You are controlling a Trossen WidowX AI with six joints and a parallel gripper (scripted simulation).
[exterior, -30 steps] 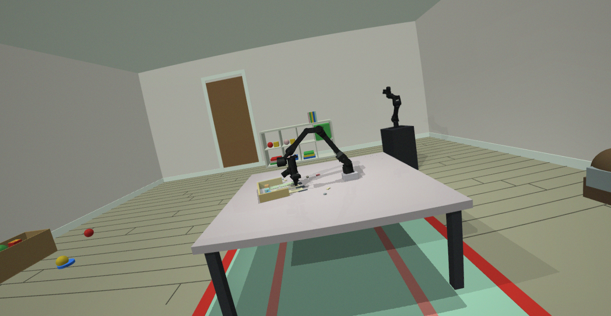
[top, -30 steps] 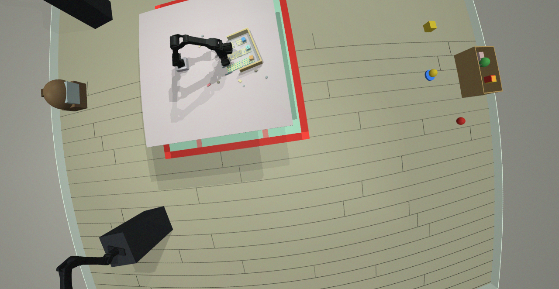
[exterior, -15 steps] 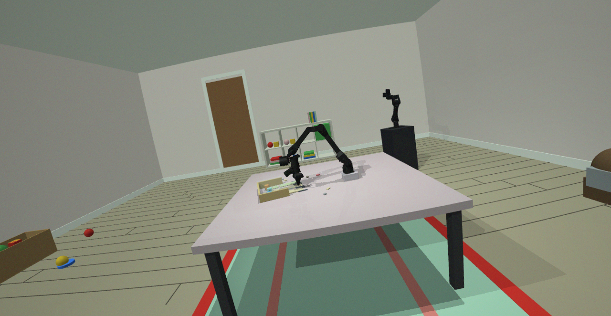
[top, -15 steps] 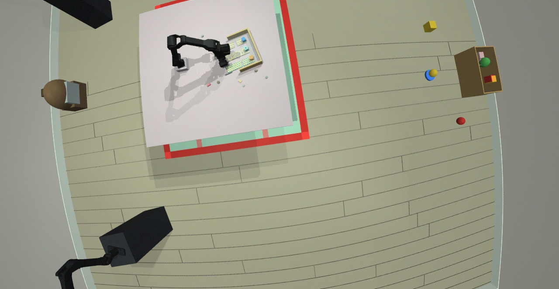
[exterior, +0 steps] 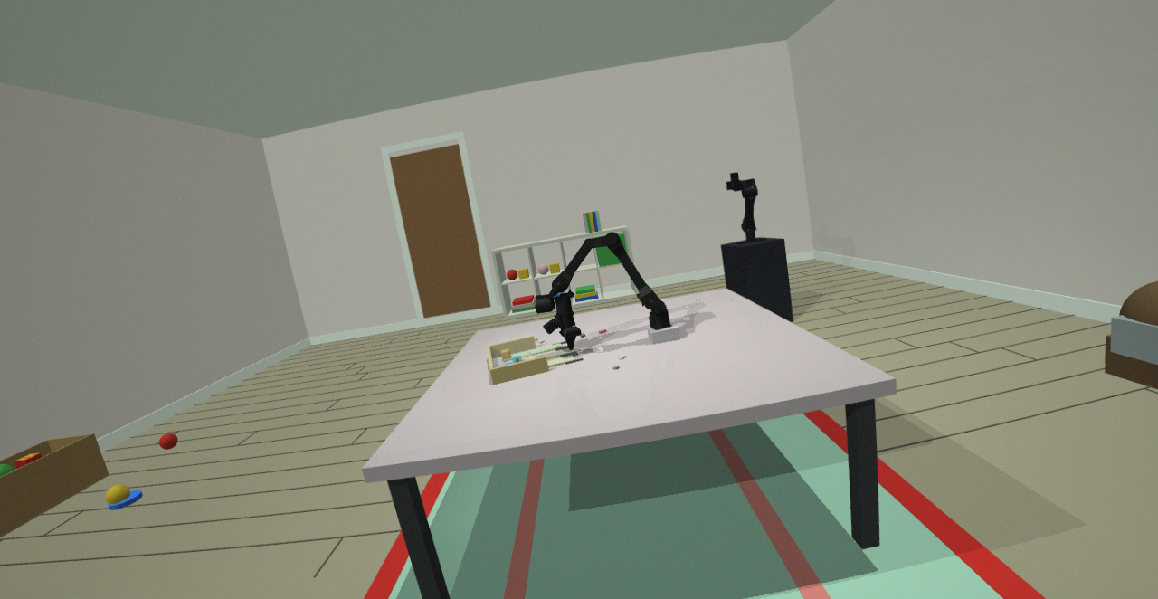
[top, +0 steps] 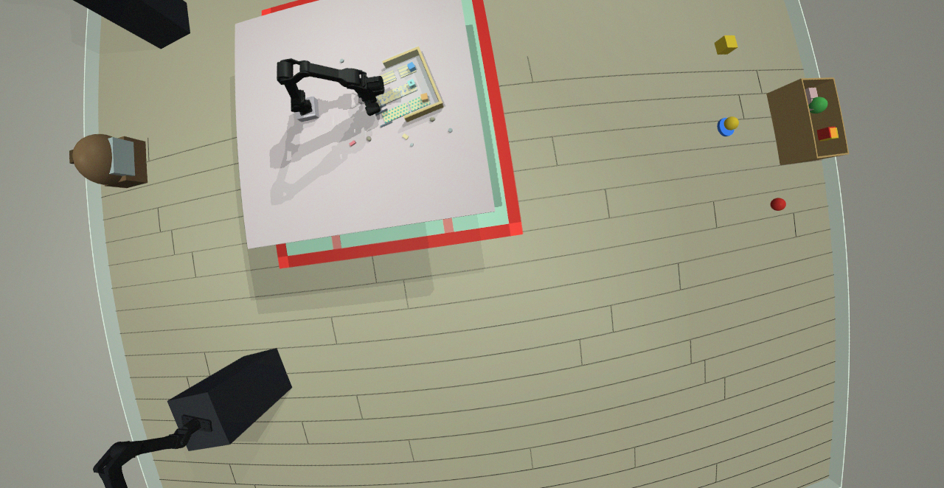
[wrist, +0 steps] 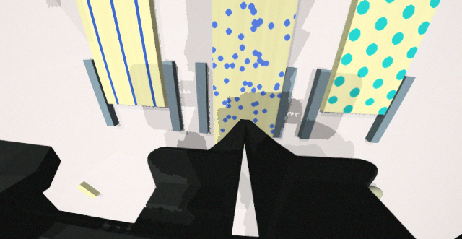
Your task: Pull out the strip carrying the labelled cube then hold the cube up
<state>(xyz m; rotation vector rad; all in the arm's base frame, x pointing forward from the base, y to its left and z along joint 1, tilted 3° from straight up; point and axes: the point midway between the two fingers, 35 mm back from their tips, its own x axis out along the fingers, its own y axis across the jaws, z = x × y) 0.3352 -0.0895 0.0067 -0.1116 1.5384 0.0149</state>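
Now: the teal cube 210 mm ahead of my gripper tip, 20 mm to the left of it and 20 mm above it. The rest, counted from my gripper tip: pink piece (160 mm behind, 160 mm to the right).
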